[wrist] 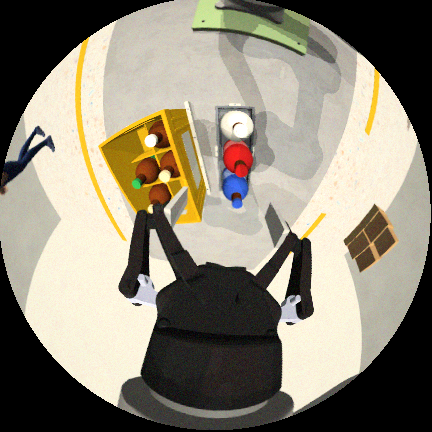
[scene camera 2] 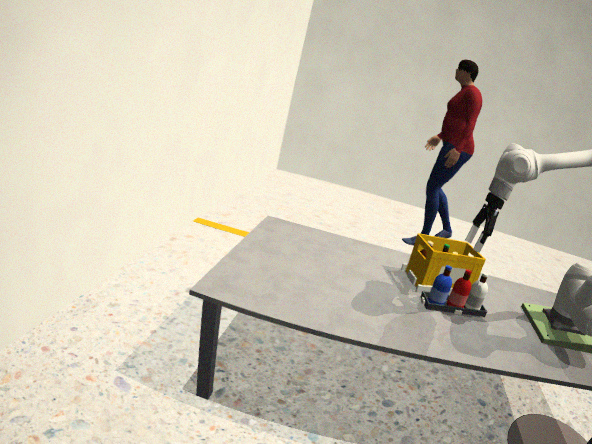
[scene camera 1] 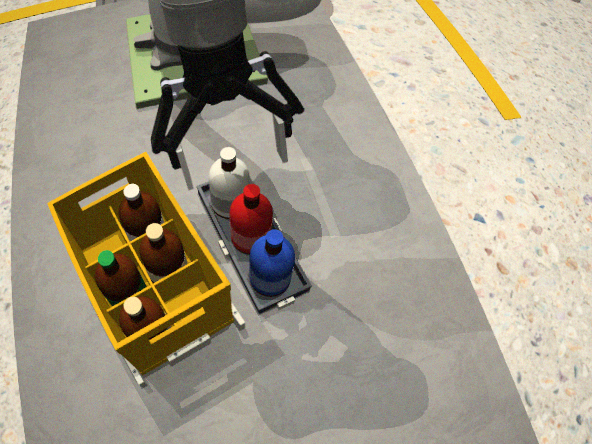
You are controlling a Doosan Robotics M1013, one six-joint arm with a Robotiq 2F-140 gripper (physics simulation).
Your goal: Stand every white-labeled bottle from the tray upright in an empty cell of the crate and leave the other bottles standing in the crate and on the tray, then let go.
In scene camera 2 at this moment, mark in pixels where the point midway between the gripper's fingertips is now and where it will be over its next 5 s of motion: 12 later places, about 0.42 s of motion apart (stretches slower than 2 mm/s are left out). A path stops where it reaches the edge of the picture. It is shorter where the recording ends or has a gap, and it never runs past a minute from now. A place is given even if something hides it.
My gripper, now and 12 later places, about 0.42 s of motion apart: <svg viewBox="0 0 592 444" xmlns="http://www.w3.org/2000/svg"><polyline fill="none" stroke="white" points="471,246 473,248 480,251 472,268 469,272 466,276 466,276 469,270 472,266 465,274 466,275 469,270 475,263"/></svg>
